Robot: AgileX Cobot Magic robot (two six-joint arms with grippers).
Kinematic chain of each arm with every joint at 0, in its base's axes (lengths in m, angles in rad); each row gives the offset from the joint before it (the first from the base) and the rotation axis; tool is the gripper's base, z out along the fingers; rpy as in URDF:
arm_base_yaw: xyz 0 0 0.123 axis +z
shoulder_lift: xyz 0 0 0 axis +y
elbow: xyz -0.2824 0 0.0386 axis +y
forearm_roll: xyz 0.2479 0 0.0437 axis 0.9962 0 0.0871
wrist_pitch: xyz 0 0 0 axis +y
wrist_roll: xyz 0.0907 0 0.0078 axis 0.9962 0 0.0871
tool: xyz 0 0 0 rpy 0 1.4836 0
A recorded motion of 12 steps. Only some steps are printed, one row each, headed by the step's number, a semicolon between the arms.
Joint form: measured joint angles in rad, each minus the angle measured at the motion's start. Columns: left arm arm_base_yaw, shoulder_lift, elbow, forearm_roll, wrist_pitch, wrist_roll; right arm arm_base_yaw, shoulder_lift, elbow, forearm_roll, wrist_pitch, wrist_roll.
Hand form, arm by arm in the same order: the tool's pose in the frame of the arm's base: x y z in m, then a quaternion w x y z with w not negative. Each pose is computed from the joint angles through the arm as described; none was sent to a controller.
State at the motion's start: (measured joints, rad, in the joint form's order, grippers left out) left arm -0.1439 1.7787 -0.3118 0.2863 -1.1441 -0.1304; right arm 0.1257 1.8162 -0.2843 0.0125 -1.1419 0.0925
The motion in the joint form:
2: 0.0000 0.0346 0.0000 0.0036 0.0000 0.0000; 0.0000 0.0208 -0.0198 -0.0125 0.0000 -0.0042
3: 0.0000 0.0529 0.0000 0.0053 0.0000 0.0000; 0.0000 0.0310 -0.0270 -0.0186 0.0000 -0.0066
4: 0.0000 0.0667 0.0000 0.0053 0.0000 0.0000; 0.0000 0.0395 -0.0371 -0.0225 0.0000 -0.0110
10: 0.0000 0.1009 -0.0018 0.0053 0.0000 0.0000; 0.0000 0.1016 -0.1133 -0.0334 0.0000 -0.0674
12: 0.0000 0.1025 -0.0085 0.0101 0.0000 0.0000; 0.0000 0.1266 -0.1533 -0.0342 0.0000 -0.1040
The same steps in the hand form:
2: 0.2443 -0.0593 0.1186 0.58409 0.13250 0.78668 -0.14972; 0.2494 0.0315 0.1119 0.58858 -0.01507 0.80582 0.06322
3: 0.2442 -0.0594 0.1140 0.57664 0.13264 0.79203 -0.15028; 0.2512 0.0323 0.1103 0.58729 -0.01872 0.80663 0.06387
4: 0.2440 -0.0594 0.1106 0.57108 0.13218 0.79610 -0.15040; 0.2538 0.0329 0.1095 0.58797 -0.02218 0.80607 0.06358
10: 0.2440 -0.0594 0.1023 0.55794 0.13108 0.80550 -0.15065; 0.2733 0.0363 0.1038 0.59496 -0.04948 0.80067 0.04999
12: 0.2456 -0.0600 0.1027 0.55965 0.13331 0.80373 -0.15176; 0.2835 0.0376 0.1026 0.60176 -0.06420 0.79511 0.03956

